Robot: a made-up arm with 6 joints. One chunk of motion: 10 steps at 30 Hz.
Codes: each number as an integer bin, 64 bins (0 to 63) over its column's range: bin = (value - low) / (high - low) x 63, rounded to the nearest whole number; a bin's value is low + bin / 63 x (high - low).
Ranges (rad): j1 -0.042..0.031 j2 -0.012..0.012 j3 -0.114..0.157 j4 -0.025..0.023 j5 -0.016..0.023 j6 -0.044..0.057
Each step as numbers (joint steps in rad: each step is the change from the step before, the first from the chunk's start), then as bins.
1 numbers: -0.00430 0.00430 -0.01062 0.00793 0.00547 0.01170
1 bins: 33 43 24 43 35 35
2 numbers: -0.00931 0.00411 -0.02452 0.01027 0.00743 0.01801
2 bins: 28 42 21 46 38 39
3 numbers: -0.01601 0.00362 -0.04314 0.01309 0.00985 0.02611
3 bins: 22 41 16 50 42 44
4 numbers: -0.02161 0.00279 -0.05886 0.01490 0.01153 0.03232
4 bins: 18 39 13 52 44 48
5 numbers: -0.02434 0.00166 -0.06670 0.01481 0.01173 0.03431
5 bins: 15 36 11 52 45 49
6 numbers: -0.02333 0.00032 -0.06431 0.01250 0.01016 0.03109
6 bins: 16 32 12 49 42 47
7 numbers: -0.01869 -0.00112 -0.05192 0.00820 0.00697 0.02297
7 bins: 20 29 14 44 37 42
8 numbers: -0.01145 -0.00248 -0.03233 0.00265 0.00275 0.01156
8 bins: 26 25 19 36 30 35
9 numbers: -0.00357 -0.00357 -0.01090 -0.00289 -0.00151 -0.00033
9 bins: 33 22 24 29 23 27
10 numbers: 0.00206 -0.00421 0.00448 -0.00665 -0.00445 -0.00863
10 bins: 38 20 28 24 19 22
